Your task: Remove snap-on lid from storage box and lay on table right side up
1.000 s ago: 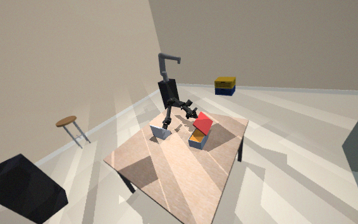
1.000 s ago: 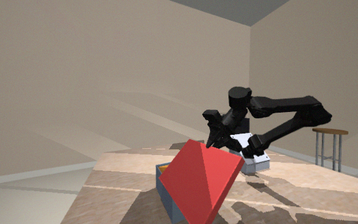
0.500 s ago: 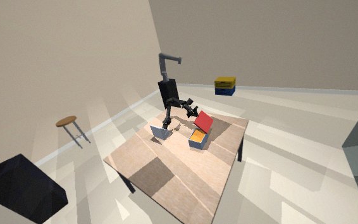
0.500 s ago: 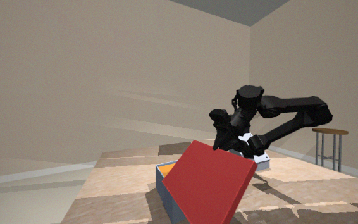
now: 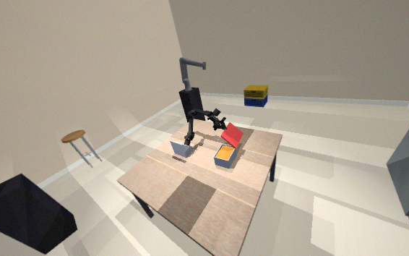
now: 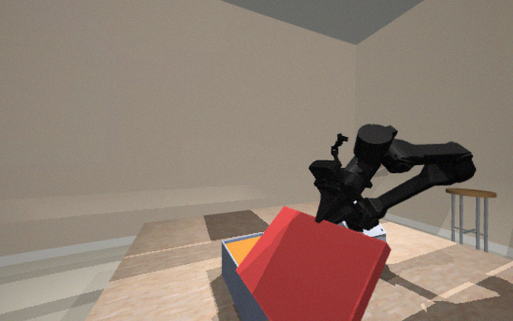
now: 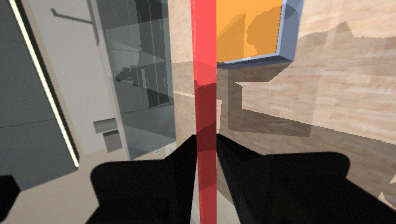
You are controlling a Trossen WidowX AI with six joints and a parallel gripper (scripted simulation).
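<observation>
The lid is 60 mm ahead of my gripper tip, 20 mm to the left of it and 50 mm below it. Round my gripper tip: storage box: 90 mm ahead, 170 mm to the right, 180 mm below.
</observation>
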